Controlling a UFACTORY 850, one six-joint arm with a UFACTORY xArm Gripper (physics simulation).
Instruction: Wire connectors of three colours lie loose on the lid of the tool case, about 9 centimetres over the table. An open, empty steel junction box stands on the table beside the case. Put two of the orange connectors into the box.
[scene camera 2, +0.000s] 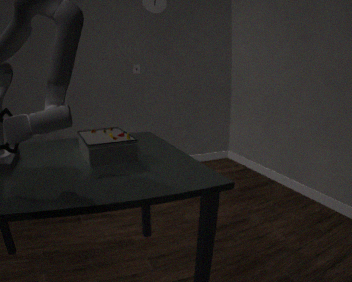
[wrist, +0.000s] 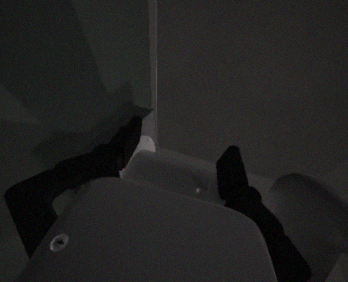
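The tool case (scene camera 2: 112, 155) stands on the table in scene camera 2. Several small connectors lie scattered on its pale lid (scene camera 2: 95, 137). A red one (scene camera 2: 121, 135) and a yellow one (scene camera 2: 111, 135) show near the lid's middle and right; in the dim picture I cannot tell orange ones surely from red. The steel junction box cannot be made out in either view. My gripper (wrist: 182, 141) is open, with its two dark fingers wide apart and nothing between them. In scene camera 2 it is partly cut off at the left edge, well left of the case.
The dark table (scene camera 2: 165, 175) reaches from the left edge to a corner at the right. The arm (scene camera 2: 47, 119) bends down at the left, behind and left of the case. In the wrist view, a table surface (wrist: 45, 55) lies left and pale rounded robot parts (wrist: 165, 172) lie beyond the fingers.
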